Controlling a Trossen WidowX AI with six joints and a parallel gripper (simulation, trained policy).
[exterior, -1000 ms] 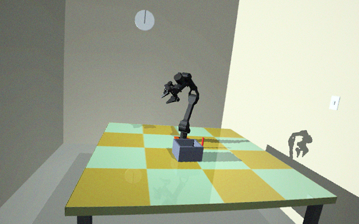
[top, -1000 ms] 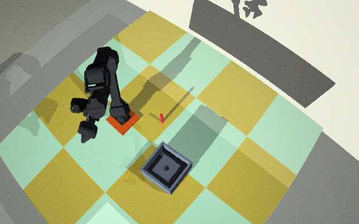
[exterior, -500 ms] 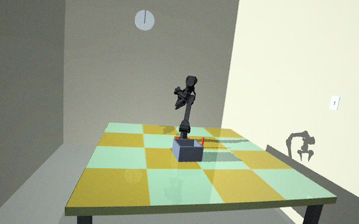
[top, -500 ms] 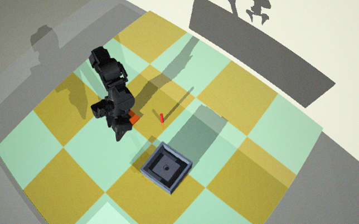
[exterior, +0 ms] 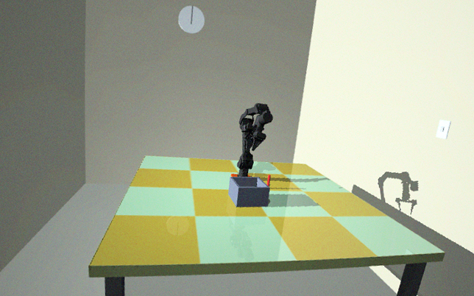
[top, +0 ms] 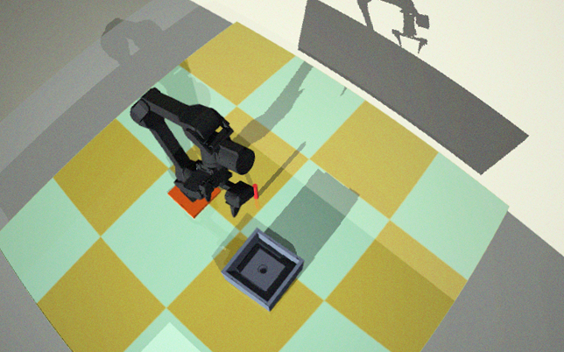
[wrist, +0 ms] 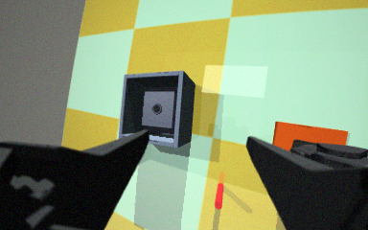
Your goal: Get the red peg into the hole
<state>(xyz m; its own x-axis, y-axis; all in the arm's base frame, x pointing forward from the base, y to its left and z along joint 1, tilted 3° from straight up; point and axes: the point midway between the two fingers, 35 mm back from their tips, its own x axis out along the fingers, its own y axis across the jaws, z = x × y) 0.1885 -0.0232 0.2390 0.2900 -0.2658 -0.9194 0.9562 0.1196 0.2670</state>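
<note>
Now: gripper tip 40 mm past the red peg, 140 mm to the right of it and 180 mm above it. Also, from my gripper tip: box (150 mm ahead, 20 mm to the right, 200 mm below); plate (150 mm ahead, 20 mm to the right, 180 mm below).
</note>
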